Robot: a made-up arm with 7 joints. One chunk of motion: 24 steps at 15 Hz.
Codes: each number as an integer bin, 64 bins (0 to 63) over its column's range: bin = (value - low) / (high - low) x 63, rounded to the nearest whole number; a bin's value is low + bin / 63 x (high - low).
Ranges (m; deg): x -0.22..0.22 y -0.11..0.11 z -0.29..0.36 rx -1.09..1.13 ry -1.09..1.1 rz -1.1..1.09
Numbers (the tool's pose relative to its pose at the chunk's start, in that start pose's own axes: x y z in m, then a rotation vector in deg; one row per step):
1: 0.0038 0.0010 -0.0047 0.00 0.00 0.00
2: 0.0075 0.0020 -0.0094 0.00 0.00 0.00
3: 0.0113 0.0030 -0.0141 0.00 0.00 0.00
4: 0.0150 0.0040 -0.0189 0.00 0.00 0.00
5: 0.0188 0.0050 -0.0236 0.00 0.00 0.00
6: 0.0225 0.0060 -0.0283 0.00 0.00 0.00
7: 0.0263 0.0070 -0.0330 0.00 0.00 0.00
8: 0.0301 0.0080 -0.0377 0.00 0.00 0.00
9: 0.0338 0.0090 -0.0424 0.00 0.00 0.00
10: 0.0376 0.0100 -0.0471 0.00 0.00 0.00
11: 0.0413 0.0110 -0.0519 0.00 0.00 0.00
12: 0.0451 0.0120 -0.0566 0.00 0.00 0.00
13: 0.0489 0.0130 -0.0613 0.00 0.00 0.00
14: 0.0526 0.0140 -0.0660 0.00 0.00 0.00
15: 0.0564 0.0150 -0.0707 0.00 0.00 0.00
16: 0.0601 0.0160 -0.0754 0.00 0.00 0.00
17: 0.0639 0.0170 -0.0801 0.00 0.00 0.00
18: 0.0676 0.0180 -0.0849 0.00 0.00 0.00
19: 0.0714 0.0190 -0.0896 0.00 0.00 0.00
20: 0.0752 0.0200 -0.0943 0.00 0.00 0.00
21: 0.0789 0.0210 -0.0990 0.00 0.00 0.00
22: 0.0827 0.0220 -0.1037 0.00 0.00 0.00
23: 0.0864 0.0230 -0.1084 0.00 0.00 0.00
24: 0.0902 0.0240 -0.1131 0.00 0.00 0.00
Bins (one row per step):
1: 32 32 28 31 31 32
2: 33 32 27 31 31 32
3: 33 32 27 31 31 32
4: 34 33 26 31 31 32
5: 34 33 26 31 31 32
6: 35 33 25 31 31 32
7: 35 34 25 31 31 32
8: 36 34 24 31 31 32
9: 36 34 24 31 31 32
10: 37 34 24 31 31 32
11: 37 35 23 31 31 32
12: 38 35 23 31 31 32
13: 39 35 22 31 31 32
14: 39 36 22 31 31 32
15: 40 36 21 31 31 32
16: 40 36 21 31 31 32
17: 41 36 20 31 31 32
18: 41 37 20 31 31 32
19: 42 37 19 31 31 32
20: 42 37 19 31 31 32
21: 43 38 19 31 31 32
22: 43 38 18 31 31 32
23: 44 38 18 31 31 32
24: 44 38 17 31 31 32

